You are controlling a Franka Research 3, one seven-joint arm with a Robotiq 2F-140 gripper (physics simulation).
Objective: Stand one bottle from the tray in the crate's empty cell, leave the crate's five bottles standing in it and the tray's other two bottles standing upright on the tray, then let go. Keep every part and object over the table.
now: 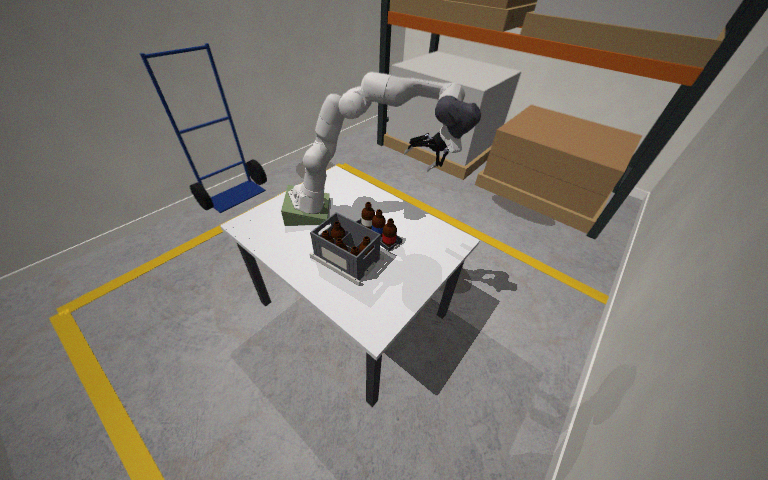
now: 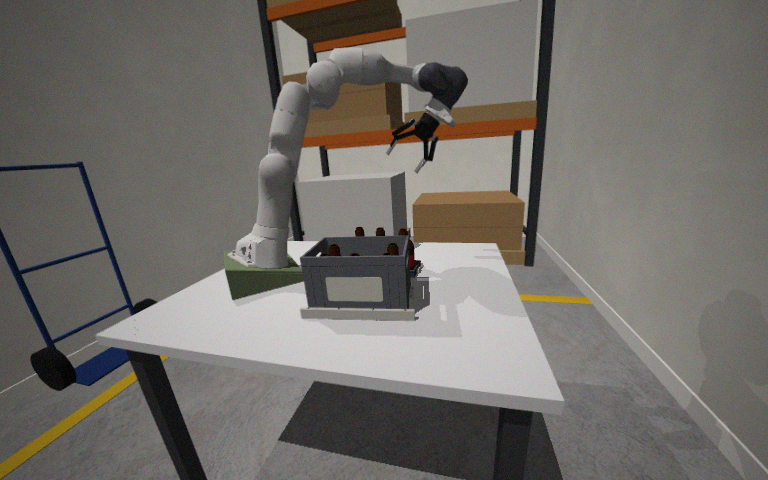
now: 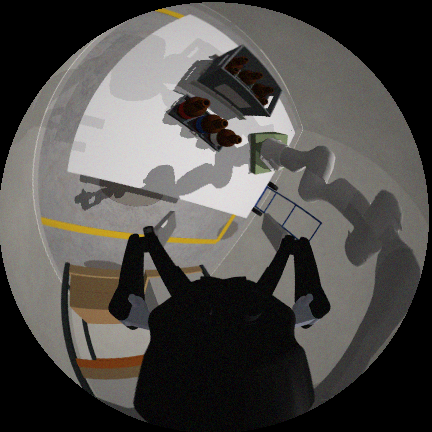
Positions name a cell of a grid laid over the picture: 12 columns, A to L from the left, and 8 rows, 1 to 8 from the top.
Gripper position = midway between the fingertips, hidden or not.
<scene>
In view: the gripper (image 2: G3).
The gripper shows as well in image 3 (image 3: G5).
</scene>
